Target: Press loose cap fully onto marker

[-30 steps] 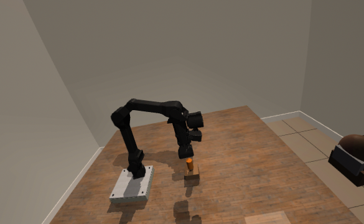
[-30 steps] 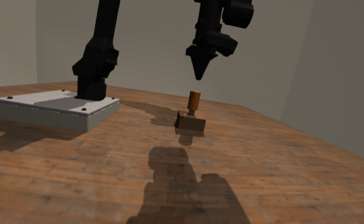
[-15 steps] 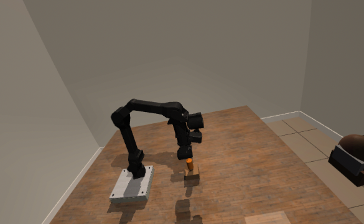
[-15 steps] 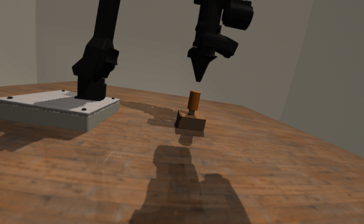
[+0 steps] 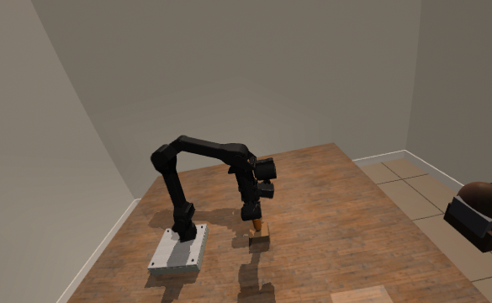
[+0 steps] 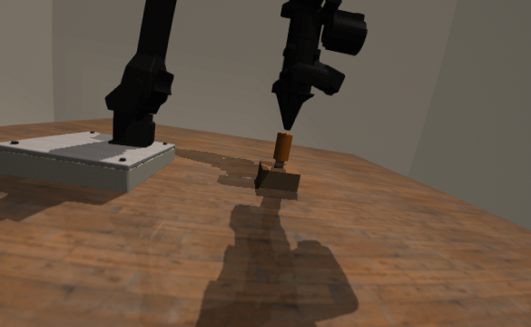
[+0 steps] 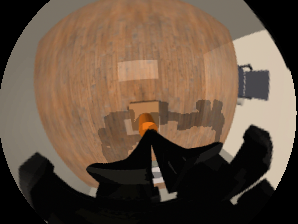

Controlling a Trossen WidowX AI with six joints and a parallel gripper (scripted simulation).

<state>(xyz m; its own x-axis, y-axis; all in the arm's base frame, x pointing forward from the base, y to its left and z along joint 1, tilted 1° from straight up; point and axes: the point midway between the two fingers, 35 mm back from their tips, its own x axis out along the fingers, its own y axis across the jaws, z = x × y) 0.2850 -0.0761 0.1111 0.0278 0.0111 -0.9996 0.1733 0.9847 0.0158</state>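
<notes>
My gripper tip is 9 cm above the wooden holder block. Also, from my gripper tip: orange cap: 3 cm below.
</notes>
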